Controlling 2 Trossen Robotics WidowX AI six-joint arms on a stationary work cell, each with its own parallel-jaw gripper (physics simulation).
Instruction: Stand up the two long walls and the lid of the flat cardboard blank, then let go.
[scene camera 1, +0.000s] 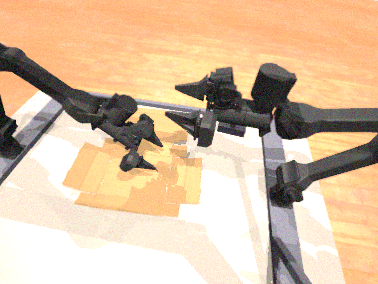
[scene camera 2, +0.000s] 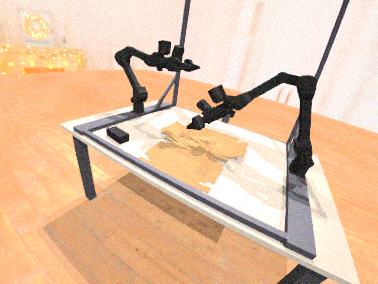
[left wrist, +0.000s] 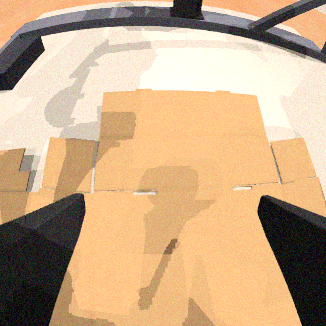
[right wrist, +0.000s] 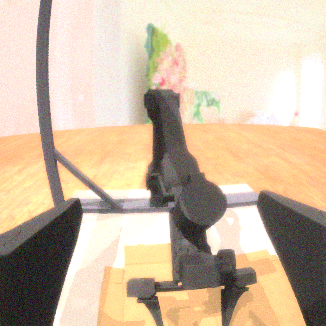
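Seen in the pictures: left gripper, fingertip midpoint: (scene camera 1: 159, 157) (scene camera 2: 191, 125) (left wrist: 175, 204); right gripper, fingertip midpoint: (scene camera 1: 170, 99) (scene camera 2: 195, 67) (right wrist: 171, 204); left arm's base, origin of the base link: (scene camera 1: 12, 151) (scene camera 2: 296, 172) (right wrist: 158, 202); right arm's base, origin of the base link: (scene camera 1: 280, 198) (scene camera 2: 138, 111) (left wrist: 185, 13).
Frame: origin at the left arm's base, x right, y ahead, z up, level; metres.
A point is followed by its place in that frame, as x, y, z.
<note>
The cardboard blank (scene camera 1: 135, 206) @[0.105, 0.479, -0.011] (scene camera 2: 187, 167) @[-0.266, 0.396, -0.014] (left wrist: 180, 115) @[-0.027, 0.627, -0.008] (right wrist: 145, 255) @[0.037, 0.270, 0.002] lies flat on the white table top, its panels and small side flaps spread out with thin slots along the creases. No wall or lid panel is seen standing. My left gripper (scene camera 1: 158, 157) @[-0.041, 0.517, 0.051] (scene camera 2: 190, 127) @[-0.041, 0.517, 0.051] (left wrist: 175, 204) @[-0.041, 0.517, 0.051] is open and empty, tilted down above the blank. Its fingers also show at the bottom of the right wrist view. My right gripper (scene camera 1: 171, 101) @[-0.002, 0.563, 0.316] (scene camera 2: 198, 67) @[-0.002, 0.563, 0.316] is open and empty, held level and higher up. In scene camera 1 the arms hide part of the blank's far side.
A black block (scene camera 1: 231, 129) @[-0.264, 0.749, 0.010] (scene camera 2: 117, 134) @[-0.311, 0.725, 0.016] (left wrist: 20, 62) @[-0.265, 0.735, 0.003] lies on the table, partly behind the right gripper in scene camera 1. A dark grey frame rail (scene camera 1: 282, 220) @[0.074, 0.911, 0.001] (scene camera 2: 300, 220) (left wrist: 100, 17) @[-0.166, 0.882, 0.001] runs along the table's edges. Arm shadows fall across the blank and table.
</note>
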